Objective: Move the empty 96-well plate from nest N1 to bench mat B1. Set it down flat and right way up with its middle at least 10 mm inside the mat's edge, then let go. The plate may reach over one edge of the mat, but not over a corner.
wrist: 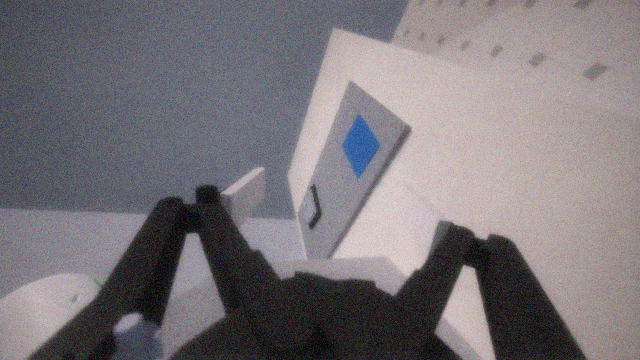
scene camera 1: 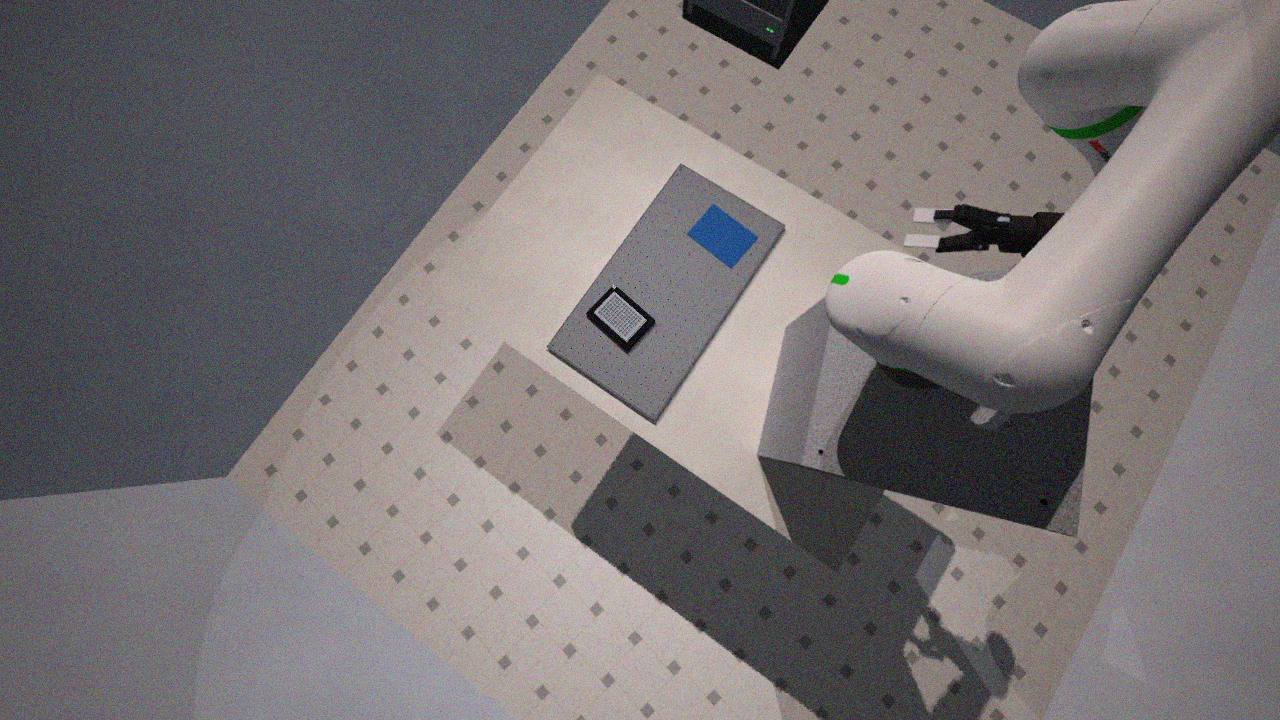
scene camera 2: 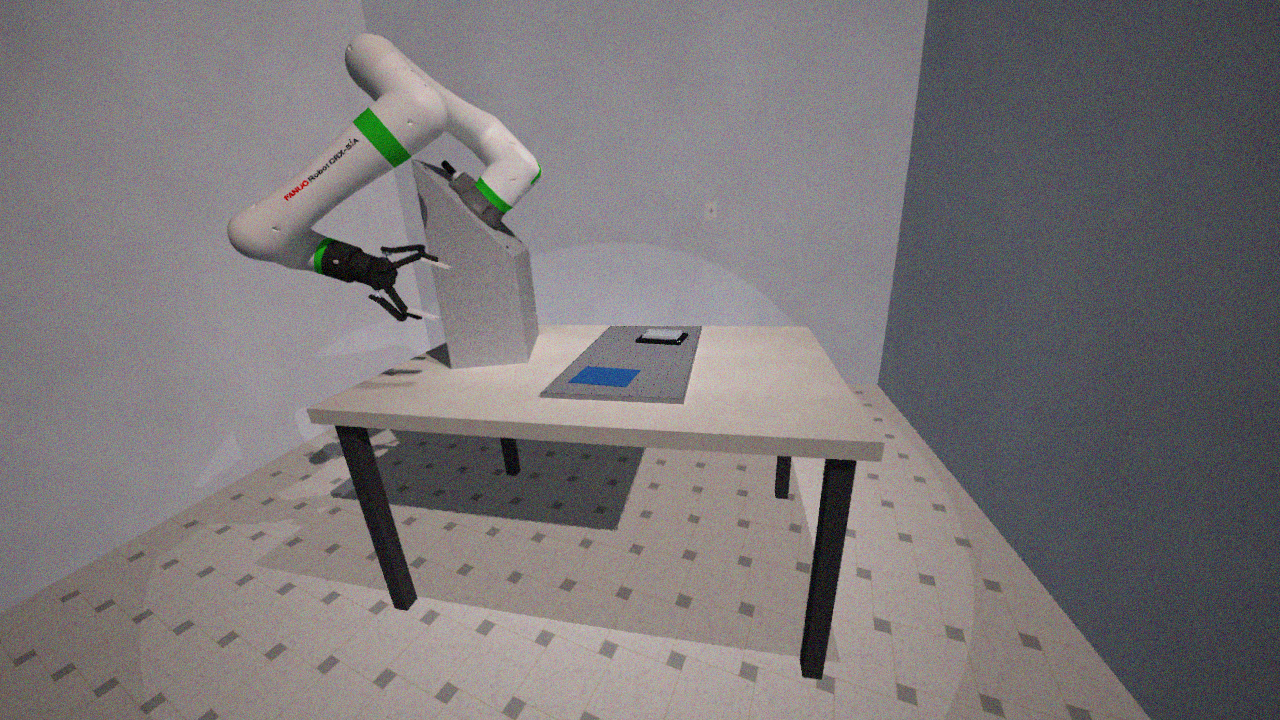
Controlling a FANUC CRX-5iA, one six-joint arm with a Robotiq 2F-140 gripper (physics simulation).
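The 96-well plate is pale and lies flat in the black nest N1, at one end of a grey board. The bench mat B1 is a flat blue rectangle near the board's other end, with nothing on it. My gripper is wide open and empty. It is raised beside the grey pedestal, well away from the plate and the mat, with its pale fingertips apart.
The grey board lies on the pale table. The arm's grey pedestal stands on the table beside the board. A dark cabinet stands beyond the table in scene camera 1.
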